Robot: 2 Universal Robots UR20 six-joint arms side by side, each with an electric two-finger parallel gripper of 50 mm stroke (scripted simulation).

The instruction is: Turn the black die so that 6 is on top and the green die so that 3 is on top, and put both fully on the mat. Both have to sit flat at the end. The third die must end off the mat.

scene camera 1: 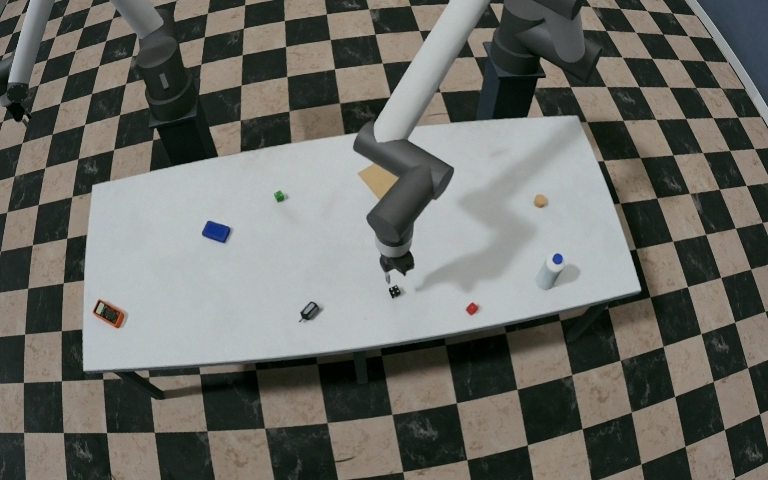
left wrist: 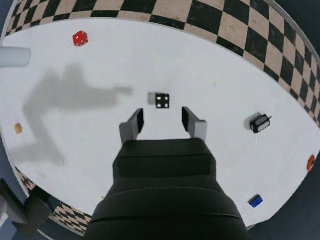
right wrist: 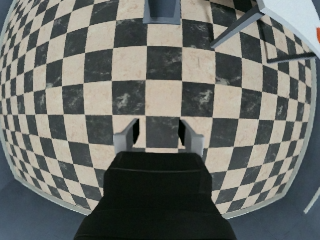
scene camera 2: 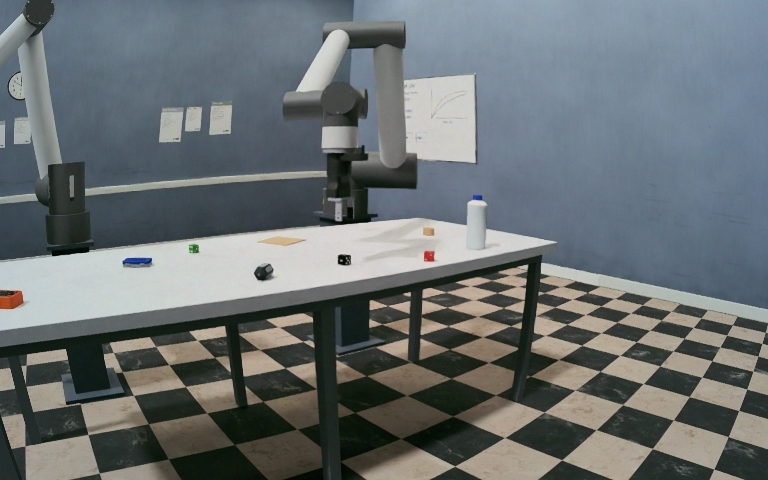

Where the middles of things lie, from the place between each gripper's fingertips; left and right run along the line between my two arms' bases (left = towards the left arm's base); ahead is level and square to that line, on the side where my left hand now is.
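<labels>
The white bottle [scene camera 2: 477,210] is 540 mm to the left of my left hand, 60 mm below it and 50 mm ahead of it. As for the tan mat [scene camera 1: 379,181], my left hand is 30 mm to the right of it and 150 mm above it, and also 460 mm beyond it.
</labels>
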